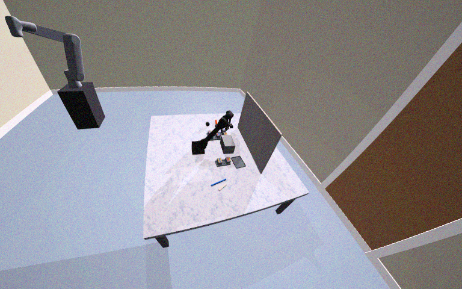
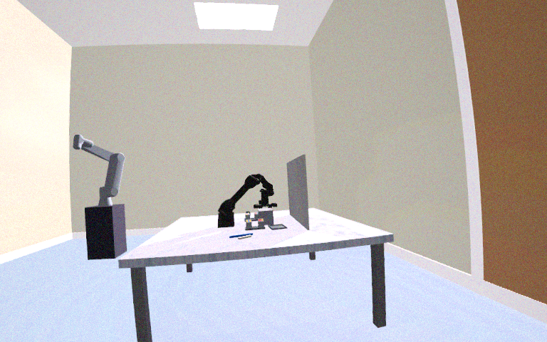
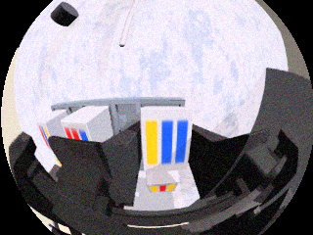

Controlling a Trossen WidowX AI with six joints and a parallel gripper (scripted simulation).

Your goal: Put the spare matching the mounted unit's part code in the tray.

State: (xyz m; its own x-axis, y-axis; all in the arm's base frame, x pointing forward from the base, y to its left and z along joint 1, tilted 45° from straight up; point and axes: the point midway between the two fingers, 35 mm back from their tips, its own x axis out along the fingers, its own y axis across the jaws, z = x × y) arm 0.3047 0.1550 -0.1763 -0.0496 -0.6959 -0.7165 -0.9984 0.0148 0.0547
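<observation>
My gripper tip is 3 cm short of the dark flat tray, 42 cm to the left of it and 1 cm above it. Round my gripper tip: black tape roll: 14 cm behind, 16 cm to the left, 1 cm above; then tall dark panel: 21 cm ahead, 23 cm to the right, 21 cm above; then grey mounted unit: 2 cm behind, 21 cm to the right, 3 cm above.
</observation>
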